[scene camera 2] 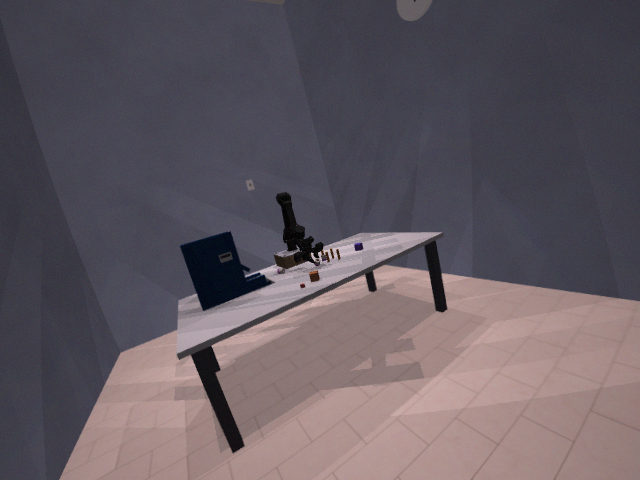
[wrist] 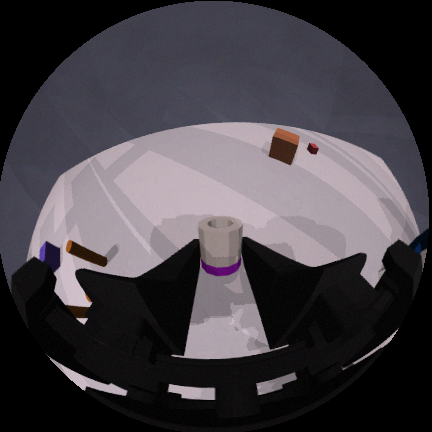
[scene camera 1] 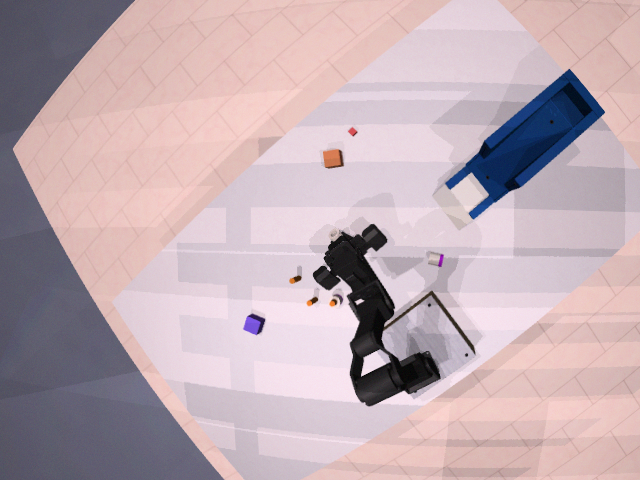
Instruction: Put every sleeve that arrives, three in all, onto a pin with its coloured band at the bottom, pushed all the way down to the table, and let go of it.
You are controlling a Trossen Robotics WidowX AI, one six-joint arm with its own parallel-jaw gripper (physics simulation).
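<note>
My gripper [scene camera 1: 336,237] [wrist: 220,243] is shut on a whitish sleeve [scene camera 1: 334,234] [scene camera 2: 316,262] [wrist: 220,240], held upright with its open end up and its purple band at the lower end. It is away from the pins. A second sleeve [scene camera 1: 339,302] sits around the pin [scene camera 1: 333,302]; its band looks low, and its exact seating is too small to tell. Two bare pins [scene camera 1: 295,279] [scene camera 1: 312,301] stand to the left of it; another pin is hidden under the gripper in the overhead view. A third sleeve [scene camera 1: 435,259] [scene camera 2: 280,270] lies on its side, purple band to the right.
The blue chute [scene camera 1: 541,175] [scene camera 2: 211,268] with a white block [scene camera 1: 469,192] stands at the upper right. An orange block [scene camera 1: 332,158] [scene camera 2: 313,275] [wrist: 284,148], a small red cube [scene camera 1: 352,131] [wrist: 313,148] and a purple block [scene camera 1: 253,324] [scene camera 2: 358,246] [wrist: 50,256] stand on the table.
</note>
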